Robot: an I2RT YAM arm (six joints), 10 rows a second.
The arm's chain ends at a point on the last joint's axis. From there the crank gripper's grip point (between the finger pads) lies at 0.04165 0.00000 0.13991 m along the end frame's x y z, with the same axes.
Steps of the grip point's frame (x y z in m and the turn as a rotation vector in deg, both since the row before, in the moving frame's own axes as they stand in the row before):
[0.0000 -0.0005 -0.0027 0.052 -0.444 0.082]
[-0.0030 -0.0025 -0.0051 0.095 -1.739 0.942]
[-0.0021 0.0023 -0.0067 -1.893 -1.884 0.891]
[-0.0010 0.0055 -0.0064 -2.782 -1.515 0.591]
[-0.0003 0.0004 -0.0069 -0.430 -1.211 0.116]
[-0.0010 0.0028 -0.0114 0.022 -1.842 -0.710]
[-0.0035 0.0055 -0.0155 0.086 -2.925 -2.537]
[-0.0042 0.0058 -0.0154 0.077 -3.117 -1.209]
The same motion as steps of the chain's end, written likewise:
[0.0011 -0.0004 -0.0030 0.052 -0.444 0.082]
[0.0013 -0.0029 -0.0063 0.095 -1.739 0.942]
[0.0026 -0.0030 -0.0079 -1.893 -1.884 0.891]
[0.0027 -0.0017 -0.0073 -2.782 -1.515 0.591]
[0.0027 -0.0007 -0.0077 -0.430 -1.211 0.116]
[0.0035 0.0033 -0.0127 0.022 -1.842 -0.710]
[0.0037 0.0074 -0.0174 0.086 -2.925 -2.537]
[0.0035 0.0068 -0.0175 0.077 -3.117 -1.209]

